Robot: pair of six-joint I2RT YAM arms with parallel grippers.
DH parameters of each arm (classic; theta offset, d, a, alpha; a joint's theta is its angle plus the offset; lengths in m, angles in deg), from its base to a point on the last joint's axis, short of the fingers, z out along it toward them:
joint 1: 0 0.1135 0.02 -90
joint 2: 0 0 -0.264 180
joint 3: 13.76 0 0.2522 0
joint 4: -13.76 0 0.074 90
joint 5: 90 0 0 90
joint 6: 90 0.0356 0 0
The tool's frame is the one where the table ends.
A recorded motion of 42 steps. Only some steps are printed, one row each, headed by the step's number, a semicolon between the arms.
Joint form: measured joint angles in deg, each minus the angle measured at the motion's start. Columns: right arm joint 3, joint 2, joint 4, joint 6, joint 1, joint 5; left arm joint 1, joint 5, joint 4, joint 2, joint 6, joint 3.
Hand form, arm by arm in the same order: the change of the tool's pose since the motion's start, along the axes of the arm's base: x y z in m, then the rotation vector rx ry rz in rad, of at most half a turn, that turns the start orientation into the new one. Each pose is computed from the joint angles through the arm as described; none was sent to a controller.
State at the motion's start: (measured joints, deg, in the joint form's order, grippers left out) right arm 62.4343 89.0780 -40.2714 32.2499 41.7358 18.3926; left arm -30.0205 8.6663 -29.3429 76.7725 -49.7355 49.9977
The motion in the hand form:
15: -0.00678 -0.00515 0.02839 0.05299 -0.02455 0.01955; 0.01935 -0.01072 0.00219 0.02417 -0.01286 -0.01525
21: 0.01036 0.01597 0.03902 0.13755 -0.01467 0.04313; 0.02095 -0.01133 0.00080 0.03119 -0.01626 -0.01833
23: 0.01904 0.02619 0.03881 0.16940 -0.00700 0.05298; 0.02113 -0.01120 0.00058 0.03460 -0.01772 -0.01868
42: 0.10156 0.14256 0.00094 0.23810 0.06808 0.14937; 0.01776 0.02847 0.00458 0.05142 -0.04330 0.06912
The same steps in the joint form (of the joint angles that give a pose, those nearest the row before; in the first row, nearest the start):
15: 2.16 -4.09 -3.02 -0.55 -0.07 -1.70; -0.02 -0.83 0.13 5.07 1.60 4.65
21: 8.63 0.57 -2.27 0.37 0.28 -5.73; 0.00 -1.09 0.41 5.55 2.01 4.77
23: 11.08 3.15 -1.33 0.76 0.42 -7.39; 0.02 -1.25 0.42 5.60 2.16 4.76
42: 45.46 35.45 -3.65 1.20 3.69 -13.42; 6.97 -1.42 -0.70 0.26 4.63 1.22

